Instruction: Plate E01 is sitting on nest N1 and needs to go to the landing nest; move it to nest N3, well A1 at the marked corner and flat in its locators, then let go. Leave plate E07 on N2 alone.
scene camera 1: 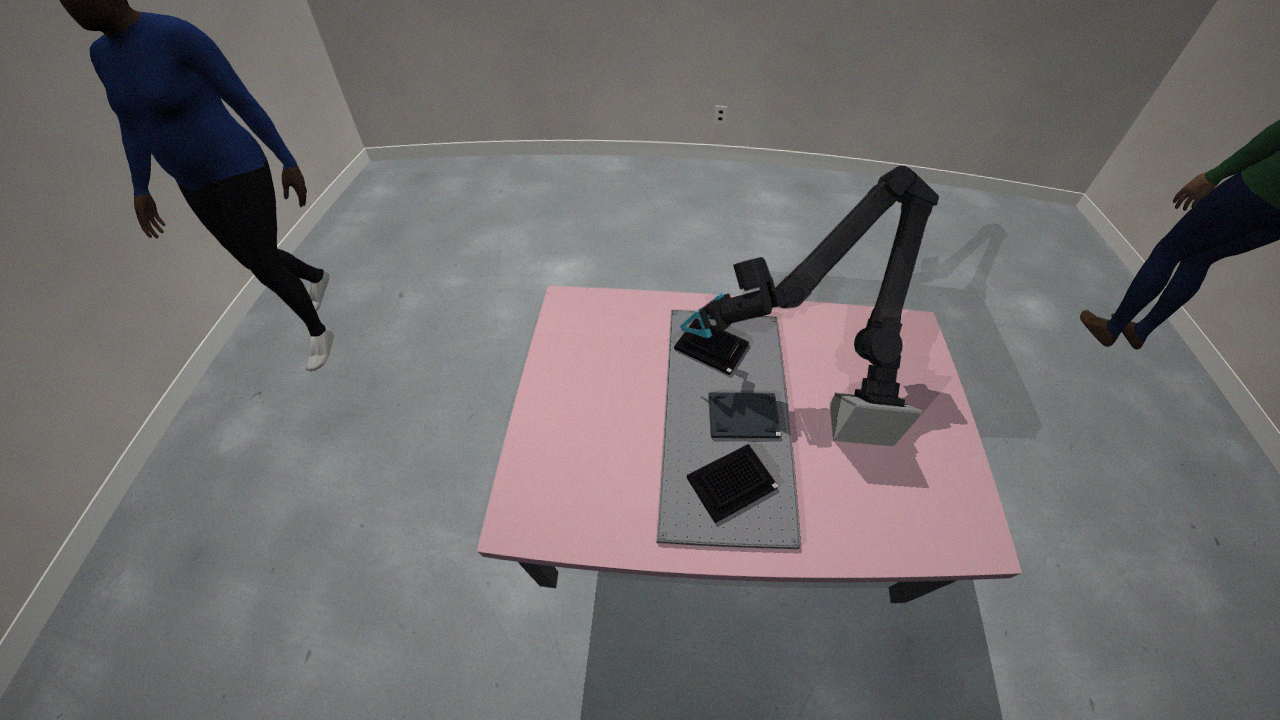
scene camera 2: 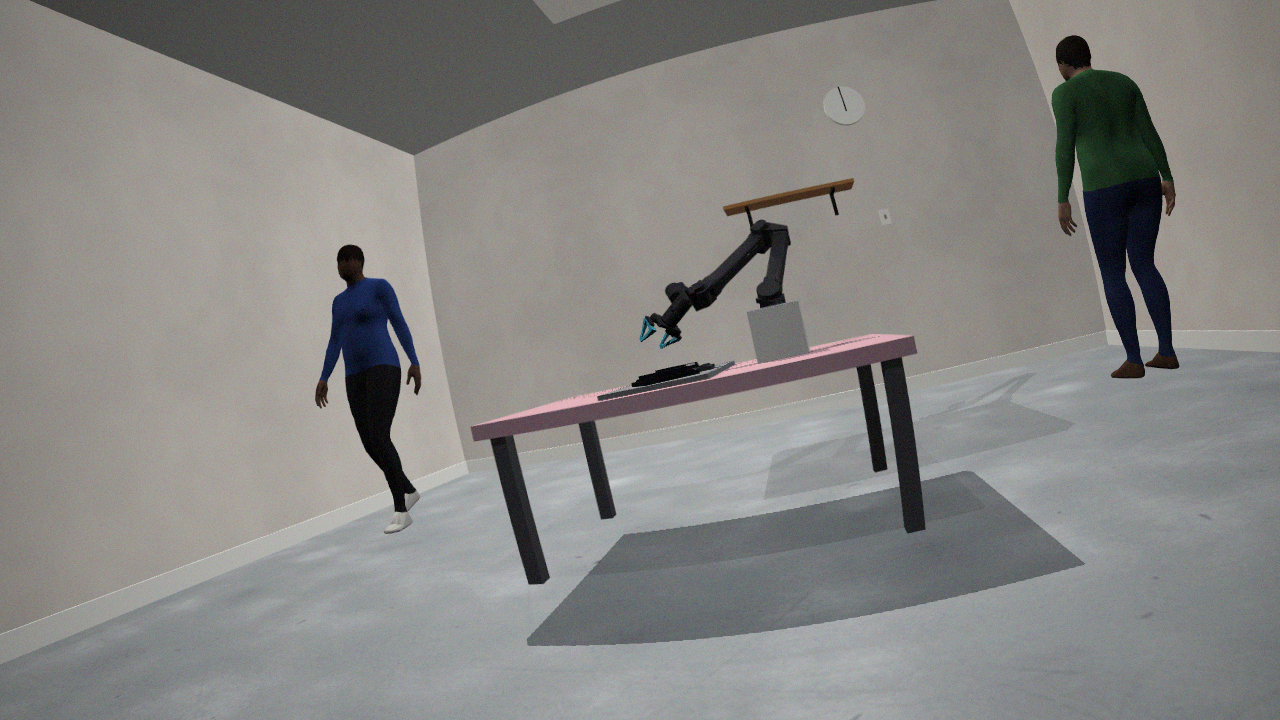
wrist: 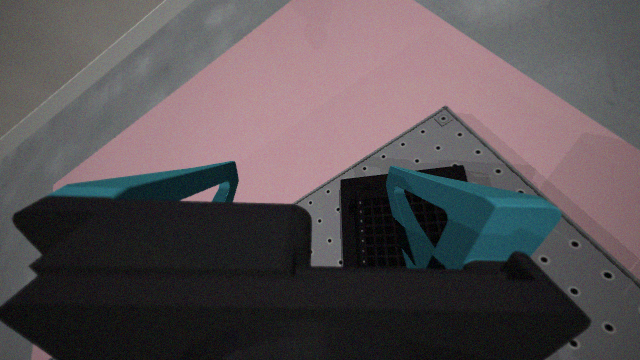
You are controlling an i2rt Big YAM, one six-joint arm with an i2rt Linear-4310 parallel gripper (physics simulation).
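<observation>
My gripper (scene camera 1: 707, 316) (scene camera 2: 654, 342) (wrist: 313, 172) is open and empty, its teal fingers spread and tilted, well above the board. A black well plate on a black nest (scene camera 1: 713, 349) (wrist: 372, 220) sits at the back end of the grey perforated board (scene camera 1: 680, 429) (wrist: 590, 305), below the gripper; the right finger partly covers it in the wrist view. A bare dark nest (scene camera 1: 744, 414) with a pale corner mark lies in the middle. Another black well plate on its nest (scene camera 1: 732, 481) sits turned at the front end. Plate and nest labels are not readable.
The board lies on a pink table (scene camera 1: 581, 420) (scene camera 2: 546, 415). The arm's grey base block (scene camera 1: 872, 420) (scene camera 2: 776, 332) stands right of the board. A person in blue (scene camera 1: 179, 107) (scene camera 2: 364, 322) and one in green (scene camera 2: 1109, 125) stand away from the table. A wall shelf (scene camera 2: 787, 197) hangs behind.
</observation>
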